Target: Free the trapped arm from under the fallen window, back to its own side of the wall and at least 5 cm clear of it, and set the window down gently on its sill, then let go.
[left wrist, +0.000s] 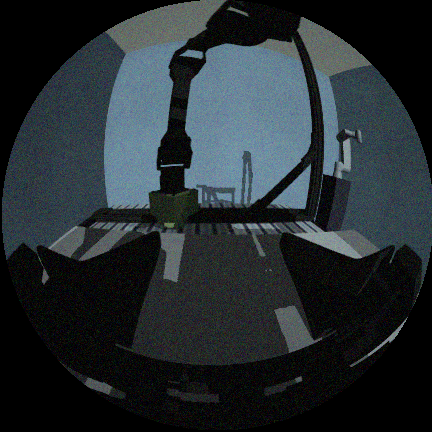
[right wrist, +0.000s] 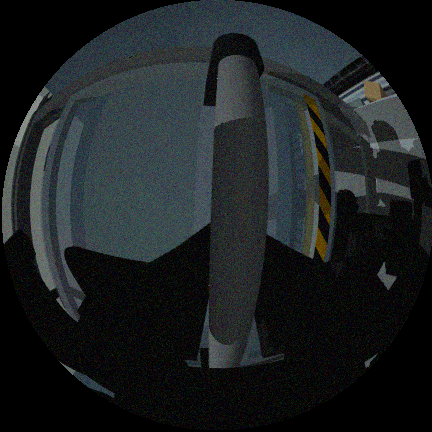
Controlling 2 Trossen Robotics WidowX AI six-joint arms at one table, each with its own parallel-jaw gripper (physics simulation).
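Places are measured from the left arm's base along level axes (x down, y ahead, z right), in millimetres.
Pixels of known places: left gripper, fingertip midpoint: (left wrist: pixel 221 239); right arm's base, link origin: (left wrist: pixel 172 190).
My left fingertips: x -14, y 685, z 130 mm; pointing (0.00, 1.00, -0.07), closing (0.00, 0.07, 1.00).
Observation:
For each thing: its middle in the pictures, then the offset to it from my left fingertips. "spot": a spot on its surface instead.
- window, surface spot: (right wrist: pixel 140 160) spot: dy -188, dx -274, dz -43 mm
- yellow-and-black striped strip, surface spot: (right wrist: pixel 323 185) spot: dy -187, dx -127, dz -37 mm
In the left wrist view my left gripper (left wrist: pixel 221 239) is open, with its two black fingers wide apart over a dark grey surface and nothing between them. In the right wrist view my right gripper (right wrist: pixel 228 229) is shut on a thick grey upright handle bar, which runs up the middle of the view. Behind the handle stands the window (right wrist: pixel 140 160), with a pale see-through pane. A yellow-and-black striped strip (right wrist: pixel 323 185) runs along the right side of it. The sill and any contact between the window and the left arm cannot be made out.
In the left wrist view a black jointed arm (left wrist: pixel 179 105) reaches down to a dark green block (left wrist: pixel 172 206). A black post (left wrist: pixel 317 115) and a dark box (left wrist: pixel 334 200) stand at the right. In the right wrist view an orange block (right wrist: pixel 373 91) shows at the upper right.

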